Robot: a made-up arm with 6 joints.
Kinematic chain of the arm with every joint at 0, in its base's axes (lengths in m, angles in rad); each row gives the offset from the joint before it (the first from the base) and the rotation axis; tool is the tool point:
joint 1: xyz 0 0 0.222 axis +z
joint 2: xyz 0 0.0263 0 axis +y
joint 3: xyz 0 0 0.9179 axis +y
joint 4: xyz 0 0 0.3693 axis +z
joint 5: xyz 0 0 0 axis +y
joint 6: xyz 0 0 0.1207 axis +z
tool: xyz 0 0 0
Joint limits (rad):
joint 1: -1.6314..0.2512
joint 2: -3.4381..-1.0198
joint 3: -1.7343..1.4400
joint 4: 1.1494..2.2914
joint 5: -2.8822..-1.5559
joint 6: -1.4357..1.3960
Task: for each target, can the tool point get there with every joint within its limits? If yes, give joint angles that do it. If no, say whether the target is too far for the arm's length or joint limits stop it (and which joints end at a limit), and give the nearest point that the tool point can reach.
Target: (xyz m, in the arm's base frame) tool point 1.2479 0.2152 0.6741
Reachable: no: joint limits stop it (at a limit: joint 1, joint 2, joint 3, joint 4, joint 5) | nearest point 0.0430 0.6589 0.9249 | short by 1.308 m
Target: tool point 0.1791 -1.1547 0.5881
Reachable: no: joint limits stop it (at a limit: joint 2, joint 3, joint 4, joint 5) | nearest point 0.0896 -0.5779 -0.4469 | short by 1.188 m
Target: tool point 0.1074 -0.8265 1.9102
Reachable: no: too far | nearest point -0.5718 -0.2428 1.0340 | short by 1.253 m
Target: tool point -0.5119 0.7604 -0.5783
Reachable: yes | joints -1.0782 -2.4557 0.6193 1.5704 -1.7924 -0.4402
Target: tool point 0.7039 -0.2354 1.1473
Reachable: no: joint limits stop it (at a limit: joint 1, joint 2, joint 3, joint 4, joint 5) | nearest point -0.0305 0.5608 1.0089 | short by 1.092 m
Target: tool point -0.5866 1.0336 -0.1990
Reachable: yes | joints -1.1314 -1.9639 0.2237 1.4723 -1.7822 1.0104
